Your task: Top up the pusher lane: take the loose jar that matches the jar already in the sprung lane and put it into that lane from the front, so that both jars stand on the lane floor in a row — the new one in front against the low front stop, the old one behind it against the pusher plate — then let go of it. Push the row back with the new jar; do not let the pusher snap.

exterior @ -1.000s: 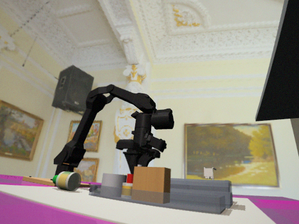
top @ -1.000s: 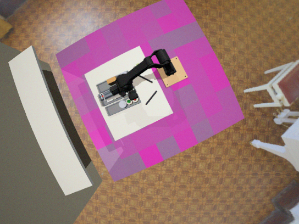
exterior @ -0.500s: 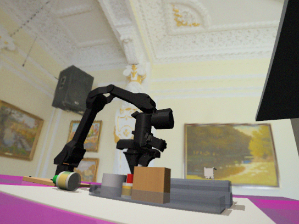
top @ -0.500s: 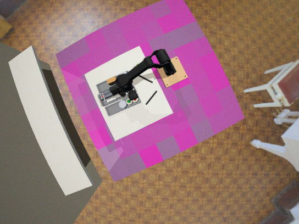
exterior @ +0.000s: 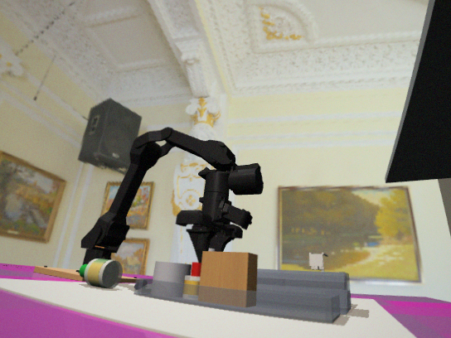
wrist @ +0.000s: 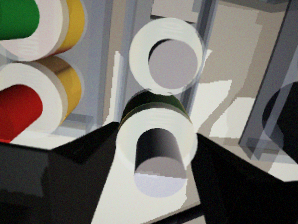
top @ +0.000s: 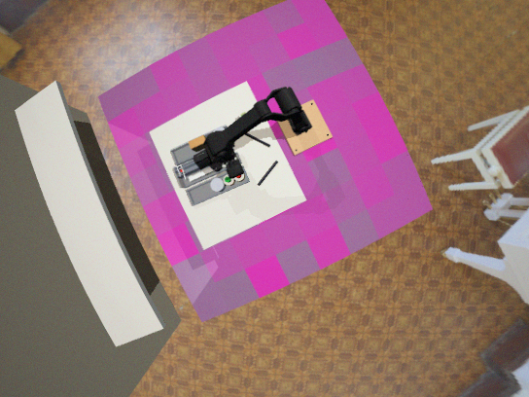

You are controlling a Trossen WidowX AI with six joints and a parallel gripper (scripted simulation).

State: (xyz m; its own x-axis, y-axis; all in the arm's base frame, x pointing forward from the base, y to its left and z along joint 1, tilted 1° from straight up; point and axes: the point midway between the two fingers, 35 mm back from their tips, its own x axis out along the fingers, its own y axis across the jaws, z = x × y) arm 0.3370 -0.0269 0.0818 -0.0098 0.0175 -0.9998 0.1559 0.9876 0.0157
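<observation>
The grey shelf unit lies 140 mm ahead of my gripper tip, 50 mm to the right of it and 30 mm below it. From my gripper tip the other things lie so: tan box (140 mm to the right, 100 mm ahead, 20 mm below).
</observation>
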